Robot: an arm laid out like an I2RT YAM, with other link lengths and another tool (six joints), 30 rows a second.
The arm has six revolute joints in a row. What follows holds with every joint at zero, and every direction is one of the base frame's. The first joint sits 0.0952 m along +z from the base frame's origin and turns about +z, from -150 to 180 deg. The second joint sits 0.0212 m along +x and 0.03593 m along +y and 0.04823 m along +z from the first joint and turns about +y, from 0 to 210 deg. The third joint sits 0.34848 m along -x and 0.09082 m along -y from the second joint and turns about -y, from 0 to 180 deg. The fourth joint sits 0.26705 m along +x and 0.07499 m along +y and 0.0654 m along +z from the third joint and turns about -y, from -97 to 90 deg. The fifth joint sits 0.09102 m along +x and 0.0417 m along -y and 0.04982 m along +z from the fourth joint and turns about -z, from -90 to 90 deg. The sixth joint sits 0.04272 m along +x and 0.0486 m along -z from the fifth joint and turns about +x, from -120 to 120 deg. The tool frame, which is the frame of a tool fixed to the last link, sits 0.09 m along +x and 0.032 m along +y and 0.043 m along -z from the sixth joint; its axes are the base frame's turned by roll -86.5, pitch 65.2 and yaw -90 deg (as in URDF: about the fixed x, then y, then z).
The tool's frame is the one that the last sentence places.
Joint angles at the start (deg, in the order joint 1, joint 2, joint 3, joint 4, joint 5, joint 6):
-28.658 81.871 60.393 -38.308 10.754 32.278
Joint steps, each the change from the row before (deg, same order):
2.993 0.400 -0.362 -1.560 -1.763 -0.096
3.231 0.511 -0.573 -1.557 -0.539 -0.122
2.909 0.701 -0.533 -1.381 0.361 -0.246
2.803 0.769 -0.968 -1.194 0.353 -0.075
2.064 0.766 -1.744 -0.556 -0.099 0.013
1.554 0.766 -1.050 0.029 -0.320 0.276
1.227 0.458 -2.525 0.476 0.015 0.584
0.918 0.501 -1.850 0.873 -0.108 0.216
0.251 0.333 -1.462 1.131 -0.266 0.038
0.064 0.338 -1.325 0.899 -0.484 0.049
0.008 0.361 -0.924 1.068 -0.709 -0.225
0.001 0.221 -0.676 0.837 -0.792 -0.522
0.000 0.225 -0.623 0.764 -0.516 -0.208
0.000 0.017 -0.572 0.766 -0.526 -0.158
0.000 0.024 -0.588 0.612 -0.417 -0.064
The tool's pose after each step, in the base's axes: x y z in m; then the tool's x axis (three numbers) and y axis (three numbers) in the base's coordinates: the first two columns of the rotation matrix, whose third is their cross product. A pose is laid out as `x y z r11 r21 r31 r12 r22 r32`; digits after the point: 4 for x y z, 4 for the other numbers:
0.3075 -0.1400 0.2365 -0.7266 0.4899 -0.4817 0.6121 0.7800 -0.1300
0.3082 -0.1183 0.2280 -0.7743 0.4549 -0.4400 0.5570 0.8199 -0.1324
0.3070 -0.1011 0.2189 -0.8163 0.4175 -0.3993 0.5070 0.8490 -0.1489
0.3033 -0.0844 0.2077 -0.8545 0.3813 -0.3528 0.4578 0.8737 -0.1647
0.2963 -0.0706 0.1936 -0.8846 0.3549 -0.3025 0.4171 0.8923 -0.1728
0.2939 -0.0606 0.1844 -0.9010 0.3374 -0.2728 0.3907 0.9044 -0.1717
0.2842 -0.0519 0.1695 -0.9151 0.3297 -0.2320 0.3731 0.9107 -0.1771
0.2784 -0.0457 0.1585 -0.9246 0.3197 -0.2073 0.3571 0.9167 -0.1790
0.2748 -0.0431 0.1506 -0.9281 0.3168 -0.1955 0.3510 0.9196 -0.1765
0.2708 -0.0408 0.1434 -0.9308 0.3172 -0.1815 0.3475 0.9220 -0.1706
0.2695 -0.0389 0.1382 -0.9331 0.3138 -0.1757 0.3416 0.9261 -0.1601
0.2684 -0.0369 0.1349 -0.9365 0.3055 -0.1720 0.3313 0.9318 -0.1485
0.2675 -0.0355 0.1316 -0.9381 0.3023 -0.1692 0.3266 0.9347 -0.1406
0.2670 -0.0342 0.1295 -0.9386 0.2997 -0.1709 0.3232 0.9371 -0.1318
0.2658 -0.0330 0.1272 -0.9391 0.2988 -0.1699 0.3213 0.9387 -0.1249

